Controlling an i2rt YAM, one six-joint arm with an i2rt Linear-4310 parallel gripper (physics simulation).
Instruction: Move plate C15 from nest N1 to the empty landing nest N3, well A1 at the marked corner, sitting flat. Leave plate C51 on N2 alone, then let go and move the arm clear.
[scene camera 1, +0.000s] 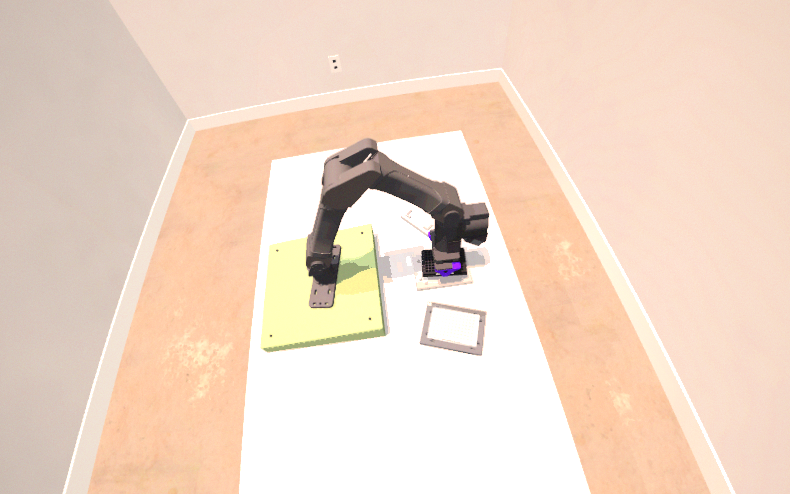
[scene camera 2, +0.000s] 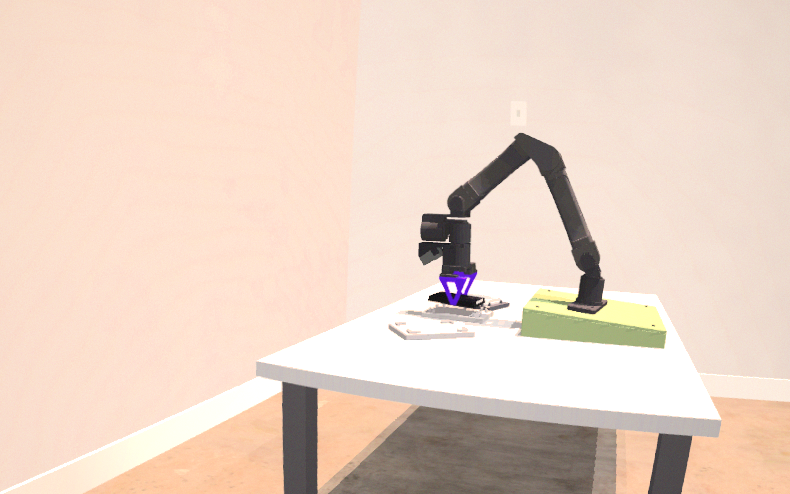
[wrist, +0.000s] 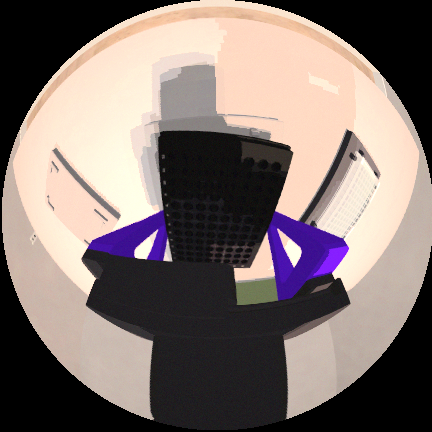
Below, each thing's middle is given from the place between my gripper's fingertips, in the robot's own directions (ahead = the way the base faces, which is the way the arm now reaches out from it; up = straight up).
The black well plate (wrist: 219, 190) is 1 cm above my hand.
